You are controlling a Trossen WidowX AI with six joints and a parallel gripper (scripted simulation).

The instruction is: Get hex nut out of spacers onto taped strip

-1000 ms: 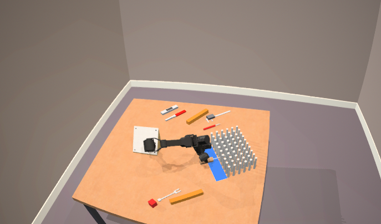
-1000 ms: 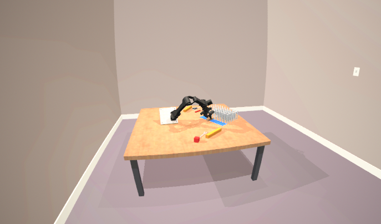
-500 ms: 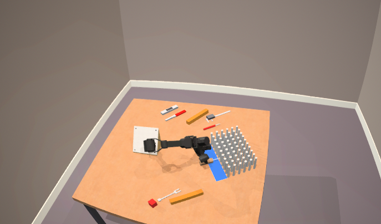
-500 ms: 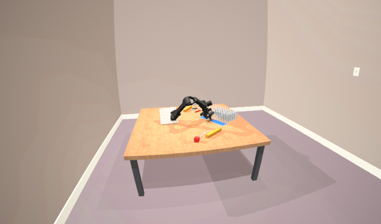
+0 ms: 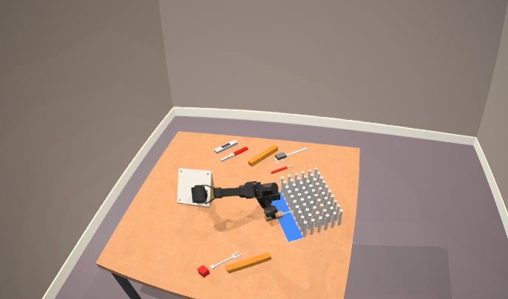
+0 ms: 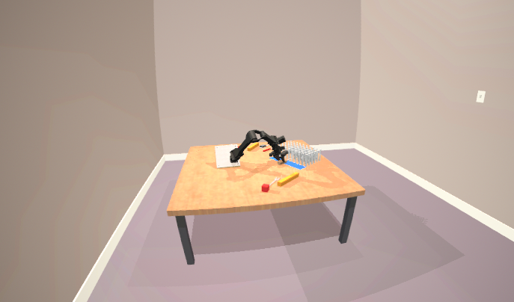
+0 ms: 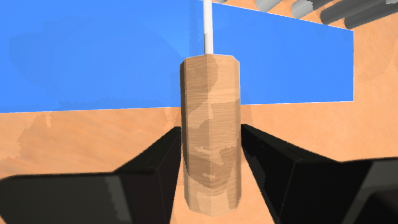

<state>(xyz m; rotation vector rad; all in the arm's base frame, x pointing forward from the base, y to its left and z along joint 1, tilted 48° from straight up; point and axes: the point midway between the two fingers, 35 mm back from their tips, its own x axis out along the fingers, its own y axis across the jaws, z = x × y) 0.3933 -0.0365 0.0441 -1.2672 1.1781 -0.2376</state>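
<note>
My gripper tip is now 5 cm short of the blue taped strip, 3 cm to the right of it and 2 cm above it. From my gripper tip the other things lie so: fork tool 18 cm behind, 33 cm to the right, 1 cm below; thin red tool 41 cm to the left, 1 cm below; hex nut 19 cm ahead, 10 cm to the left, 1 cm below.
</note>
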